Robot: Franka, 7 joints.
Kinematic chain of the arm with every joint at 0, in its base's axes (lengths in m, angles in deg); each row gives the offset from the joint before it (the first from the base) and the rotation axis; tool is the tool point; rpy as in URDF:
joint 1: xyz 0 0 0.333 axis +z
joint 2: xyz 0 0 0 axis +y
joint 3: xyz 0 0 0.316 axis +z
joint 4: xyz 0.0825 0 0 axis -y
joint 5: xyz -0.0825 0 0.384 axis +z
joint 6: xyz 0 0 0 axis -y
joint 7: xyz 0.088 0 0 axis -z
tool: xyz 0 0 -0.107 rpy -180 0 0
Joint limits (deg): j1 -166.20..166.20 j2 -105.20..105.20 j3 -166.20..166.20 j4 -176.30..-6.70 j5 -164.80..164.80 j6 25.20..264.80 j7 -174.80..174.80
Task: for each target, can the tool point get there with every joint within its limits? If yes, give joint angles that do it. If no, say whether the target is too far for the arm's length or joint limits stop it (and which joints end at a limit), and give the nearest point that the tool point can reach.
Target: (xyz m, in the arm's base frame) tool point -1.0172 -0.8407 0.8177
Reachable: no: too far | nearest point -0.6207 -0.5130 0.6288 | short by 0.548 m
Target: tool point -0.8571 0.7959 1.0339
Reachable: no: too far | nearest point -0.5392 0.5007 0.7740 | short by 0.506 m
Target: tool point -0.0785 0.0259 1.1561
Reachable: yes | joints -58.69 -25.52 -26.54 -39.96 120.24 95.24 -51.22
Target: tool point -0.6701 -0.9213 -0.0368
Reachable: no: too far | nearest point -0.4800 -0.6599 0.0681 | short by 0.340 m
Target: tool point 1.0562 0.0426 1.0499
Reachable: no: too far | nearest point 0.7094 0.0286 0.8145 | short by 0.419 m
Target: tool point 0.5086 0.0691 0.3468
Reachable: yes | joints -9.57 23.50 11.24 -99.94 27.25 55.34 100.67
